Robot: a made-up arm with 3 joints.
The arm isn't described. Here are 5 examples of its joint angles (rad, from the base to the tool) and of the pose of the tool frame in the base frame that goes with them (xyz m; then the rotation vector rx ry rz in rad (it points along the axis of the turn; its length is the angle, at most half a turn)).
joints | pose
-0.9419 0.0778 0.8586 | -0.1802 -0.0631 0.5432 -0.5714 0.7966 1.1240
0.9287 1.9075 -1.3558 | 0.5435 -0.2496 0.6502 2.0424 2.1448 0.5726
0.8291 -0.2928 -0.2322 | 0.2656 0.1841 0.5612 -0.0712 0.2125 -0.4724
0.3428 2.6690 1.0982 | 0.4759 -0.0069 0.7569 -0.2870 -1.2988 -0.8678
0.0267 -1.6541 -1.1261 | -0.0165 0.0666 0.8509 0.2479 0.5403 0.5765
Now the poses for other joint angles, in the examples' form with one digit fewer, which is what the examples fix.
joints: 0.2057 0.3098 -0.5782
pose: 0.177 0.173 0.452 -0.365 -0.699 -0.081
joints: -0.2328 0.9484 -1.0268
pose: 0.219 0.179 0.454 -0.292 -1.796 0.009
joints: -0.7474 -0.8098 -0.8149
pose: -0.205 -0.113 0.658 -0.037 0.052 1.208
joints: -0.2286 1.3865 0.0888
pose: 0.272 0.185 0.496 -0.235 -1.082 -0.075
